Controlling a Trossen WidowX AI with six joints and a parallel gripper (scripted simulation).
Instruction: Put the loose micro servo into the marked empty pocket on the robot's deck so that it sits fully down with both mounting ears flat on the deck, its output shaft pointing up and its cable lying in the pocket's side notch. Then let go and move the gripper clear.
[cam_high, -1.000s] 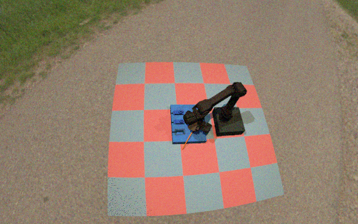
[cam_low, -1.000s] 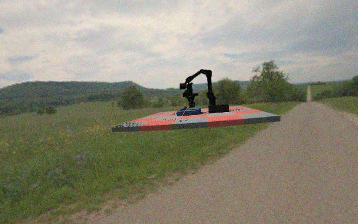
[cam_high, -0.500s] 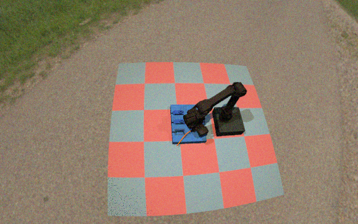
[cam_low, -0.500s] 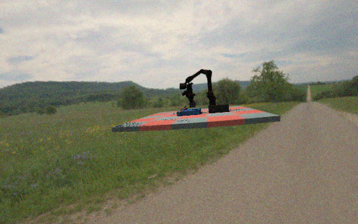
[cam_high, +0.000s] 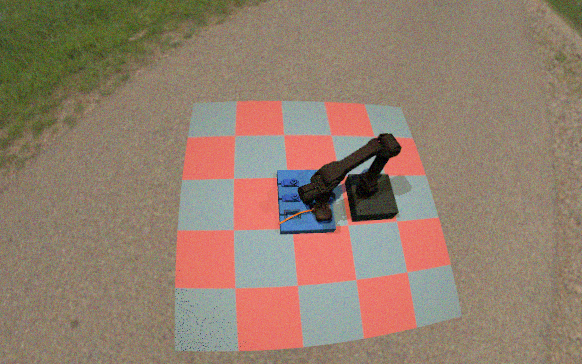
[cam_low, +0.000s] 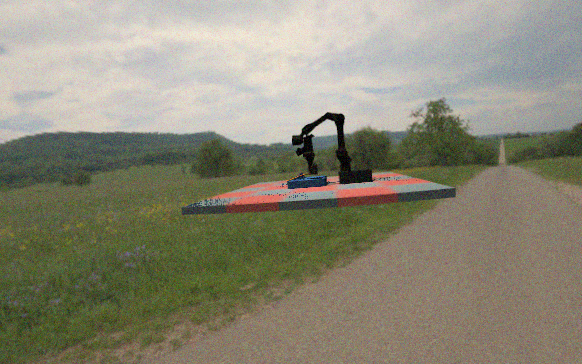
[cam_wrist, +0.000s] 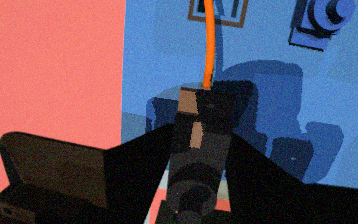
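The deck lies 10 cm below my gripper tip and 7 cm to the right of it.
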